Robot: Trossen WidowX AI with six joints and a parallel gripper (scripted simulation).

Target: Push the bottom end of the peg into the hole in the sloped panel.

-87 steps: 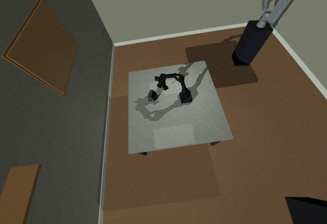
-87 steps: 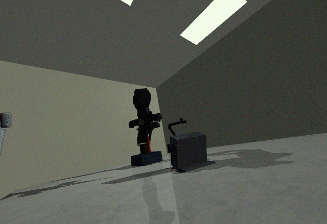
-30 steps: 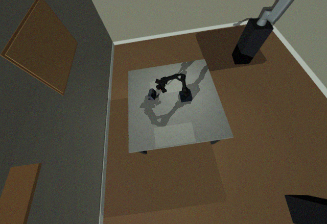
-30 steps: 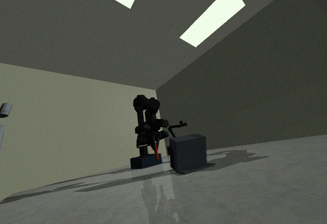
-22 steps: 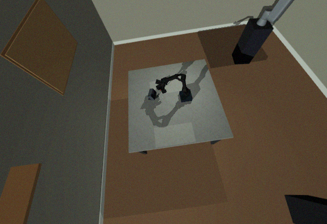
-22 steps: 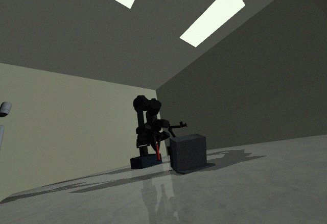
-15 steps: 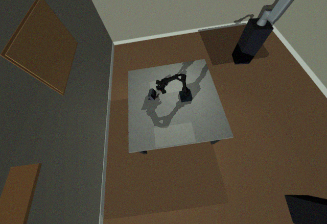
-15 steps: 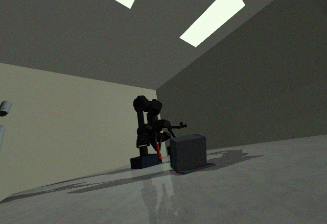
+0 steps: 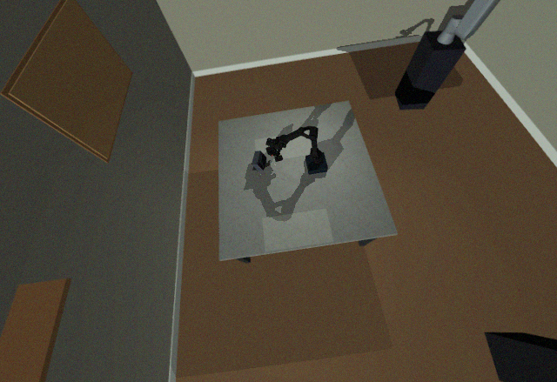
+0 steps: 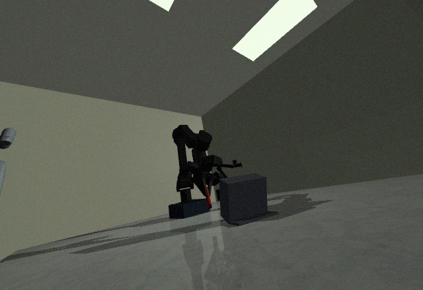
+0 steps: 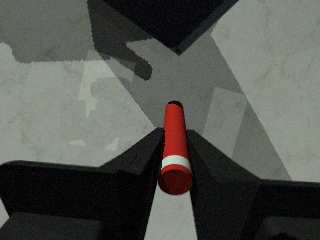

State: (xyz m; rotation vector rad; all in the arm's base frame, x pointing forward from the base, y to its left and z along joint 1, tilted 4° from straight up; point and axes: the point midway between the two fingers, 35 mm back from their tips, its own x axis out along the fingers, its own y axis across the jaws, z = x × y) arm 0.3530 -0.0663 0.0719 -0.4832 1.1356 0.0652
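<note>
Right now the sloped panel is 12 cm ahead of my gripper tip, 6 cm to the left of it and 2 cm below it. Round my gripper tip: round red peg (1 cm behind, 2 cm above); then thin foot plate (14 cm ahead, 5 cm to the left, 8 cm below).
</note>
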